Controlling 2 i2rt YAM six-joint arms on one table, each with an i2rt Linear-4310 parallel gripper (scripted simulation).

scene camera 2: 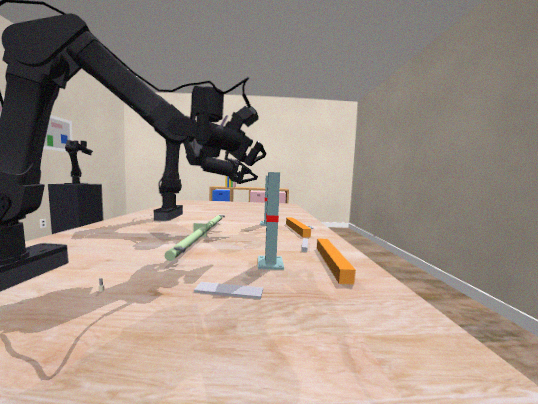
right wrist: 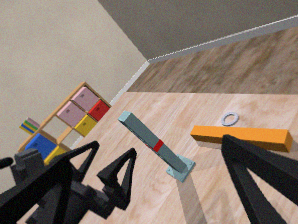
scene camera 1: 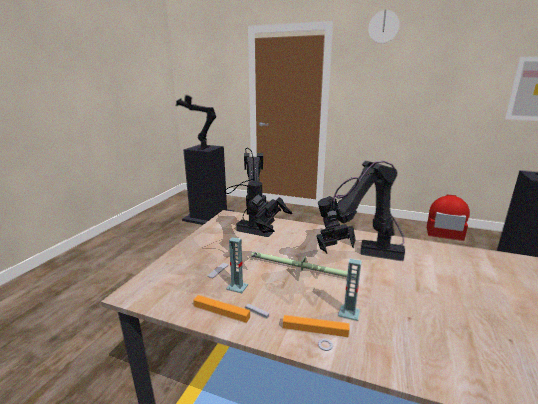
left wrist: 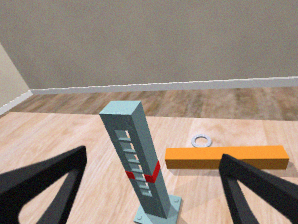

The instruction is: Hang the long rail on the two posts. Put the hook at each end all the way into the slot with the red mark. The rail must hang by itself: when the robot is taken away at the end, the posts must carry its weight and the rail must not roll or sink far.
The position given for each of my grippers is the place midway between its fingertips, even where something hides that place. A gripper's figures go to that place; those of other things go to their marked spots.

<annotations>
My right gripper (scene camera 2: 254,147): 67 cm from the lens. A flat grey plate (scene camera 2: 204,287): 42 cm from the lens.
</annotations>
